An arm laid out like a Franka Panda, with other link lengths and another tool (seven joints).
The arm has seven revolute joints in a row. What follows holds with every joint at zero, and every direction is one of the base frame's.
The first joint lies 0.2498 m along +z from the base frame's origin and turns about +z.
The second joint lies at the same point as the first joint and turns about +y.
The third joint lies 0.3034 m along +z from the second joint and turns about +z.
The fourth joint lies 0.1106 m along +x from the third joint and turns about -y.
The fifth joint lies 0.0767 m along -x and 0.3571 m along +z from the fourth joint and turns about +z.
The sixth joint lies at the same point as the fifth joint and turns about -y.
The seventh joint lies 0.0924 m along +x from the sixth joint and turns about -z.
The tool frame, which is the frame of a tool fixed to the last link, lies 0.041 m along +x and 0.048 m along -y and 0.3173 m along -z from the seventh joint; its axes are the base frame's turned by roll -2.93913, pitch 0 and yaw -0.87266 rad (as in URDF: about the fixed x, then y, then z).
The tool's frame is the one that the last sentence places.
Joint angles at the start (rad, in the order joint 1, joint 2, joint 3, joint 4, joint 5, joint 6, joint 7):
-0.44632, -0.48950, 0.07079, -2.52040, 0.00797, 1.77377, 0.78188
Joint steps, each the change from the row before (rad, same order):
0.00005, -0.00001, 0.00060, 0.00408, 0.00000, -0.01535, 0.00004
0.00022, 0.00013, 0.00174, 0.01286, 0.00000, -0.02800, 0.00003
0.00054, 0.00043, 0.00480, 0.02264, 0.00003, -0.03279, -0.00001
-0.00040, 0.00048, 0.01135, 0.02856, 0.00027, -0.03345, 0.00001
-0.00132, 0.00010, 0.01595, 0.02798, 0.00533, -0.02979, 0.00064
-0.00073, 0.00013, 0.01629, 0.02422, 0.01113, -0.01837, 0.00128
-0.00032, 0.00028, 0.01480, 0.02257, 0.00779, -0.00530, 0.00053
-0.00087, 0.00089, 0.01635, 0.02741, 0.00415, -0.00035, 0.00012
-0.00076, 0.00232, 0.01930, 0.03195, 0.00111, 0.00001, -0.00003
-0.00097, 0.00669, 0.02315, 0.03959, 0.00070, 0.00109, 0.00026
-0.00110, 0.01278, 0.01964, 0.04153, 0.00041, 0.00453, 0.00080
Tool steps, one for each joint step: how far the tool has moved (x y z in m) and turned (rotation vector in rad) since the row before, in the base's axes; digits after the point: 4 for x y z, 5 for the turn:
-0.0030, 0.0014, 0.0014, 0.00400, 0.01054, 0.00027
-0.0033, 0.0020, 0.0046, 0.00505, 0.01448, 0.00141
-0.0006, 0.0019, 0.0081, 0.00204, 0.01074, 0.00465
0.0020, 0.0025, 0.0103, -0.00250, 0.00716, 0.00956
0.0036, 0.0045, 0.0100, -0.00154, 0.00320, 0.01039
0.0061, 0.0060, 0.0081, 0.00067, -0.00575, 0.00920
0.0090, 0.0038, 0.0076, -0.00498, -0.01556, 0.01088
0.0119, 0.0024, 0.0094, -0.01133, -0.02282, 0.01403
0.0135, 0.0024, 0.0111, -0.01568, -0.02473, 0.01844
0.0165, 0.0034, 0.0127, -0.01764, -0.02839, 0.02251
0.0174, 0.0029, 0.0117, -0.01442, -0.02895, 0.01960

